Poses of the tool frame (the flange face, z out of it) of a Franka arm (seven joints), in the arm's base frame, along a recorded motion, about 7 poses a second.
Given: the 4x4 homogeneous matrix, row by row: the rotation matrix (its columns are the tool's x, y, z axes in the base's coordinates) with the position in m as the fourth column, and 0 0 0 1 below. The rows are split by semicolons.
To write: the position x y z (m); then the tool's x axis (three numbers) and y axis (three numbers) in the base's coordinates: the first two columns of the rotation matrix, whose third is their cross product. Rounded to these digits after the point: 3 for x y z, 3 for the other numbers.
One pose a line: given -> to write
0.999, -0.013, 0.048, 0.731; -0.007, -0.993, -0.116, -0.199; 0.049, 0.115, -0.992, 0.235; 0, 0, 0, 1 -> 0.731, -0.199, 0.235, 0.999, -0.007, 0.049, -0.013, -0.993, 0.115
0.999, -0.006, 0.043, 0.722; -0.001, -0.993, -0.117, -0.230; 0.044, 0.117, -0.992, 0.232; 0, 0, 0, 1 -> 0.722, -0.230, 0.232, 0.999, -0.001, 0.044, -0.006, -0.993, 0.117
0.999, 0.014, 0.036, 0.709; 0.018, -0.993, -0.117, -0.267; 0.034, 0.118, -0.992, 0.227; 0, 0, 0, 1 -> 0.709, -0.267, 0.227, 0.999, 0.018, 0.034, 0.014, -0.993, 0.118
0.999, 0.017, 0.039, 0.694; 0.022, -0.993, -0.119, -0.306; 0.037, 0.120, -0.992, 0.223; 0, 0, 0, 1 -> 0.694, -0.306, 0.223, 0.999, 0.022, 0.037, 0.017, -0.993, 0.120
